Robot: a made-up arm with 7 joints.
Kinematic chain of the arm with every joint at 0, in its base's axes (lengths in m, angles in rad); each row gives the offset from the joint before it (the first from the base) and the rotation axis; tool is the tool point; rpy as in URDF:
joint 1: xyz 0 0 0.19 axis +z
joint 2: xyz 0 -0.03 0.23 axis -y
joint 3: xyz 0 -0.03 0.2 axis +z
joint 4: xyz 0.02 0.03 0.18 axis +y
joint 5: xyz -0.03 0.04 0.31 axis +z
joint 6: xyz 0 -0.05 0.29 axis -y
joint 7: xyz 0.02 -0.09 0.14 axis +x
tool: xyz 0 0 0 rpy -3.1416 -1.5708 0
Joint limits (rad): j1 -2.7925..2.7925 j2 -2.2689..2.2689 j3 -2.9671..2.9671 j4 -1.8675..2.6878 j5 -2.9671..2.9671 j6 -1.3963..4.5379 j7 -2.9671..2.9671
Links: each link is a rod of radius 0.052 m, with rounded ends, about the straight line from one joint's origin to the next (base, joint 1, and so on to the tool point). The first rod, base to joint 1, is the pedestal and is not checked.
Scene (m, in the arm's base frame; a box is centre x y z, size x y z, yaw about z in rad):
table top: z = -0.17
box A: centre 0.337 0.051 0 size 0.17 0.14 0.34 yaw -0.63
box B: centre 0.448 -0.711 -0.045 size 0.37 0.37 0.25 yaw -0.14
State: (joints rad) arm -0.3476 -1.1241 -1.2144 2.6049 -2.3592 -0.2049 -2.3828
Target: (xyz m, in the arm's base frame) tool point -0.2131 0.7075 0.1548
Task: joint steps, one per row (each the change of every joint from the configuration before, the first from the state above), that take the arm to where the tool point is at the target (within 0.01 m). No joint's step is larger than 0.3 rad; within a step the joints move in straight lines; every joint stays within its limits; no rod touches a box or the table.
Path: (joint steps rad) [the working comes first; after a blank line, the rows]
Joints at the target: 1.2135 -0.8375 0.4945 1.9152 -2.5250 -0.0833 -2.3828
Straight joint move there: touches box A, the table top.

1: 0.0992 0.2739 0.2227 -0.0338 -0.1013 0.0368 0.0379
2: 0.0992 0.2739 0.2228 -0.0338 -0.1013 0.0369 0.0379
3: 0.0992 0.2739 0.2227 -0.0339 -0.1014 0.0368 0.0379
4: 0.0992 0.2738 0.2228 -0.0338 -0.1013 0.0368 0.0380
5: 0.0992 0.2739 0.2227 -0.0338 -0.1013 0.0368 0.0379
6: 0.0992 0.2739 0.2227 -0.0338 -0.1013 0.0369 0.0379
7: 0.1931 -0.2713 0.0745 -0.0974 0.0884 -0.0199 -0.0455
8: 0.1932 -0.2714 0.0745 -0.0973 0.0884 -0.0199 -0.0455
9: 0.1932 -0.2713 0.0745 -0.0974 0.0885 -0.0199 -0.0455
10: 0.1932 -0.2714 0.0745 -0.0973 0.0884 -0.0198 -0.0455
11: 0.1932 -0.2713 0.0745 -0.0974 0.0884 -0.0199 -0.0455

